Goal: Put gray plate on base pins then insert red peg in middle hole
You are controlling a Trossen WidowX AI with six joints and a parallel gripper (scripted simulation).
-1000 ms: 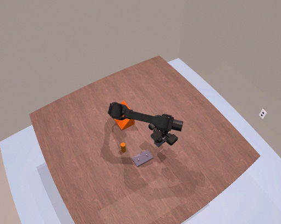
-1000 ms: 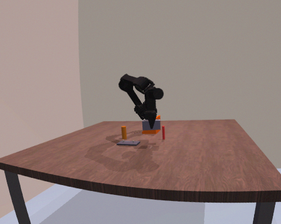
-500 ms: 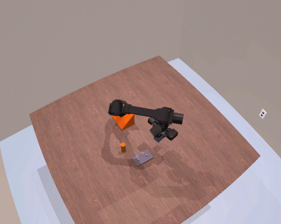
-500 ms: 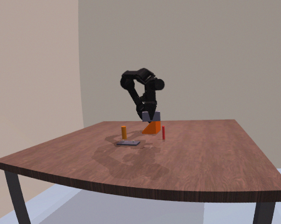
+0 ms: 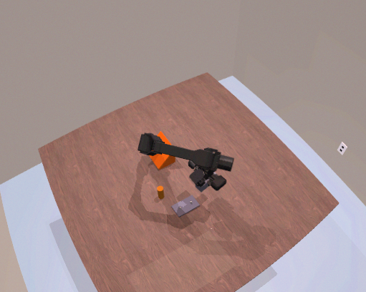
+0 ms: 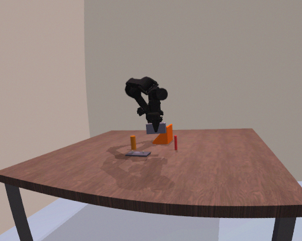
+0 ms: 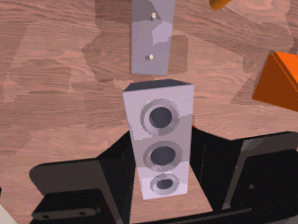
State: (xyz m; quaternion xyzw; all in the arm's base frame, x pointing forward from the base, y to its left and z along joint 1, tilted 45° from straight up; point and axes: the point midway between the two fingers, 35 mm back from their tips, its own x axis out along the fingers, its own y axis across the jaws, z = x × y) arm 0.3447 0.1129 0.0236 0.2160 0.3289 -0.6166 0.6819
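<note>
Now: gripper tip 12 cm above the base and 11 cm to the left of it. From my gripper tip the other things lie so: gray plate 3 cm above; then red peg 12 cm behind, 8 cm below, 7 cm to the left; then orange cylinder 18 cm to the right, 10 cm behind, 8 cm below.
</note>
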